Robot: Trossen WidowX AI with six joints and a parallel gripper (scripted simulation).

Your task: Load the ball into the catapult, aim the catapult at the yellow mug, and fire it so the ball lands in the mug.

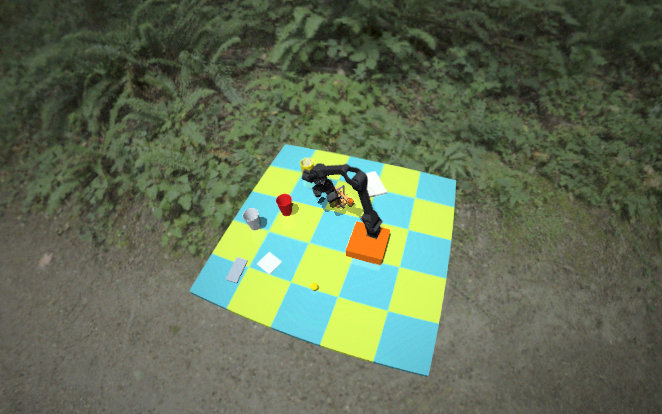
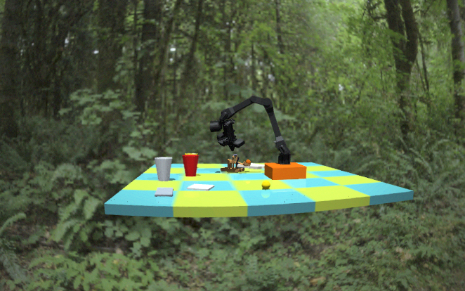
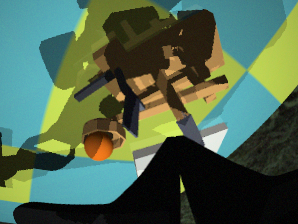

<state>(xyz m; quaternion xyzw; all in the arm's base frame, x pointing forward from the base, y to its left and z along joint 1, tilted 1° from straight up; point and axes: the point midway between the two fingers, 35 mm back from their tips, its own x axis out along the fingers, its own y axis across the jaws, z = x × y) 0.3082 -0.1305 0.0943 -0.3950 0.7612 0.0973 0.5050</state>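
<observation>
Right now the orange ball is 100 mm behind my gripper tip, 70 mm below it and 20 mm to the right of it. Round my gripper tip: wooden catapult (80 mm below, 30 mm to the right, 30 mm behind); then yellow mug (290 mm ahead, 190 mm to the right, 110 mm below); then red mug (240 mm ahead, 170 mm to the left, 100 mm below).
</observation>
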